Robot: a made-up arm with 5 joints.
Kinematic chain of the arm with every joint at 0, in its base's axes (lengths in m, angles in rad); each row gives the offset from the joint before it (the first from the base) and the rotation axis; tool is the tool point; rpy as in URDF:
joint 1: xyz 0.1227 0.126 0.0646 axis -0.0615 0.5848 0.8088
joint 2: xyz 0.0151 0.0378 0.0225 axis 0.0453 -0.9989 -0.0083
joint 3: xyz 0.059 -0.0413 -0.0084 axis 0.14 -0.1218 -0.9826
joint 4: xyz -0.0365 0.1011 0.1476 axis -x
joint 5: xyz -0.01 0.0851 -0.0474 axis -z
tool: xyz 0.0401 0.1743 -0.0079 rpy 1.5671 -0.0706 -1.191
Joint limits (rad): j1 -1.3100..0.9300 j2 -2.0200..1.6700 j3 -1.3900..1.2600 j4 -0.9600..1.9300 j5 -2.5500..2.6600
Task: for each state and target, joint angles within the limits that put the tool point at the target. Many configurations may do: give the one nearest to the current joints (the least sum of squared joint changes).
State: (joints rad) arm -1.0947 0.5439 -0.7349 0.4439 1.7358
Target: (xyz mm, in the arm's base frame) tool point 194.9 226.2 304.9
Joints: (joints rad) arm -1.1594 0.7481 -0.2792 0.1075 1.4026
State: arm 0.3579 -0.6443 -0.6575 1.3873 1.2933
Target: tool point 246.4 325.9 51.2
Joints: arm 0.6432 -0.5592 -0.5672 1.7369 1.7954
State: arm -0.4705 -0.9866 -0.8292 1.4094 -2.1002
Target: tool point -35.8 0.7 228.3
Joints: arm -1.0806 -0.7200 -1.2368 1.7667 -2.2322
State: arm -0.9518 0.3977 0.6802 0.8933 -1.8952
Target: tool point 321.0 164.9 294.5
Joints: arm -1.2537 0.1357 1.2093 0.7450 -1.4054
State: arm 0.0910 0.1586 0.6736 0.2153 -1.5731
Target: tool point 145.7 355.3 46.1
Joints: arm -0.2335 0.3214 0.4500 0.9427 -1.2574
